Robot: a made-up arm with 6 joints.
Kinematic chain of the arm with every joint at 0, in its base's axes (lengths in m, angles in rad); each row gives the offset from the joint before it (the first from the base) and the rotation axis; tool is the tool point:
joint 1: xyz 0 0 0.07 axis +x
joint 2: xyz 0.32 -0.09 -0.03 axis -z
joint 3: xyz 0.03 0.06 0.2 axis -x
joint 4: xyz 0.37 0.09 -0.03 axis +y
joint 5: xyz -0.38 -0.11 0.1 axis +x
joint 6: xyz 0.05 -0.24 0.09 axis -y
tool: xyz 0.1 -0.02 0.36
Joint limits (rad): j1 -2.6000..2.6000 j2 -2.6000..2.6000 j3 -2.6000..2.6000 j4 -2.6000..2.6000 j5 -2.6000..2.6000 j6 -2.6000..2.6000
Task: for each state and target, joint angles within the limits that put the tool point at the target. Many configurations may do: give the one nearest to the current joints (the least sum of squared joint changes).
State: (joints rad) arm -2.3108 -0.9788 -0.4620 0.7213 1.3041 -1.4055
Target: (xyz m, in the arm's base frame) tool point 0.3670 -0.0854 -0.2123
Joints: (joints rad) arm -2.0867 -0.8970 -0.6547 0.6048 1.6326 -1.6848
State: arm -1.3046 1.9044 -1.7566 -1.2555 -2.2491 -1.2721
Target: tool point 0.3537 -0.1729 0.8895
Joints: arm -0.6186 1.9206 -1.5447 -1.4478 -2.6000 -0.3904
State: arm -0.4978 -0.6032 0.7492 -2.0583 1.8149 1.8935
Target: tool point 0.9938 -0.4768 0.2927
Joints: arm -0.7852 -0.3333 0.9904 -1.4802 1.6985 1.8554
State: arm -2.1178 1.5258 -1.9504 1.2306 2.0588 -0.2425
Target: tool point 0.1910 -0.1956 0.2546
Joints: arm -1.7958 1.6729 -1.7241 1.4345 1.9134 0.2351
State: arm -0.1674 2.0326 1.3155 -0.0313 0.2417 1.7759
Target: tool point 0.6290 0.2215 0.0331
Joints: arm -0.5214 1.8857 1.7669 -0.4356 -0.8978 1.2030
